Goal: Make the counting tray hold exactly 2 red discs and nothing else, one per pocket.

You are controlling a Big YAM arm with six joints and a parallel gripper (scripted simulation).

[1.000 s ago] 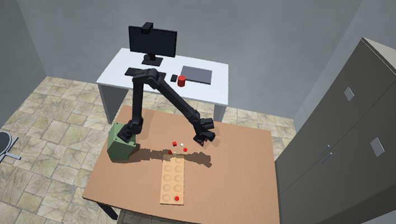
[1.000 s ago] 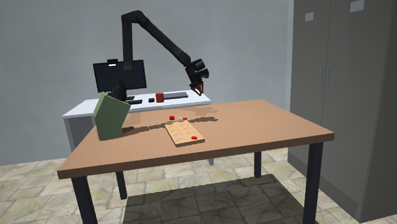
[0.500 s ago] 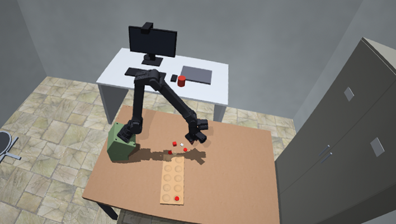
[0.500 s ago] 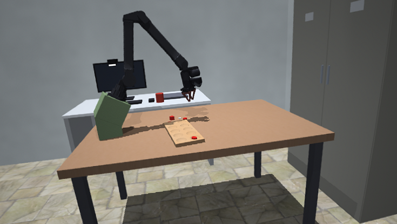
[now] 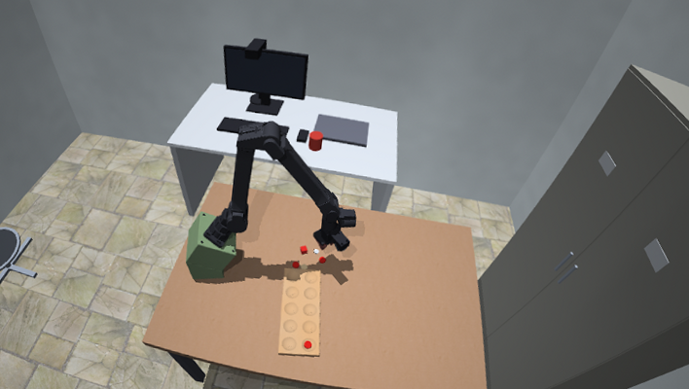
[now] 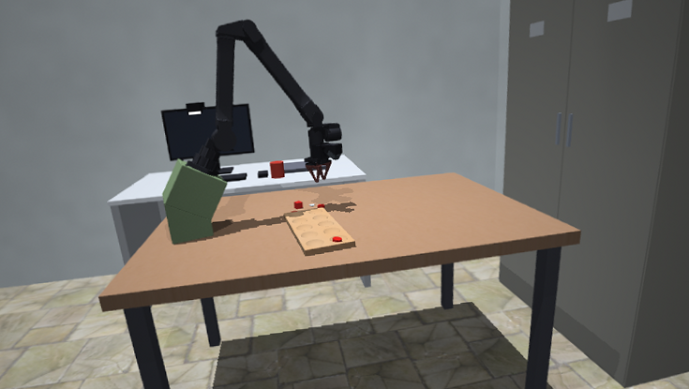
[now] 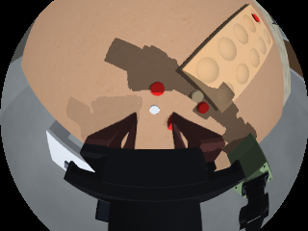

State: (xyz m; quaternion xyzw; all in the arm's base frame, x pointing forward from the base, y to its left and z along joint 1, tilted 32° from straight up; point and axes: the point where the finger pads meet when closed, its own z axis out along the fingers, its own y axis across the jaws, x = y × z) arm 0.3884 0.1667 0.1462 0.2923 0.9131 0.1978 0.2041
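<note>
Now: hand 50 mm past the white piece, 30 mm to the right of it and 120 mm above it. Round my hand: wooden counting tray (10 mm ahead, 270 mm to the right, 110 mm below); red cube (100 mm behind, 10 mm to the left, 110 mm below); tan disc (60 mm behind, 70 mm to the right, 110 mm below).
</note>
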